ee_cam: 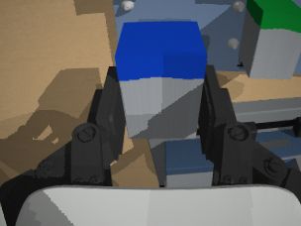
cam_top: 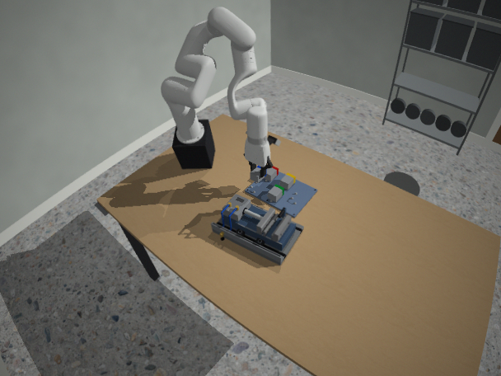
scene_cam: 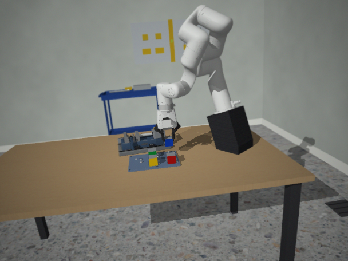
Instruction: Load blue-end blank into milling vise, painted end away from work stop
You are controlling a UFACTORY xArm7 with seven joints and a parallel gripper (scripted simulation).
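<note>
My gripper is now 9 cm to the right of the red-ended blank, 8 cm above it and 1 cm past it. The rest, counted from my hand: blue-ended blank: 2 cm below; green-ended blank: 9 cm ahead, 8 cm below, 1 cm to the left; blue infeed plate: 10 cm below, 9 cm ahead, 5 cm to the left.
</note>
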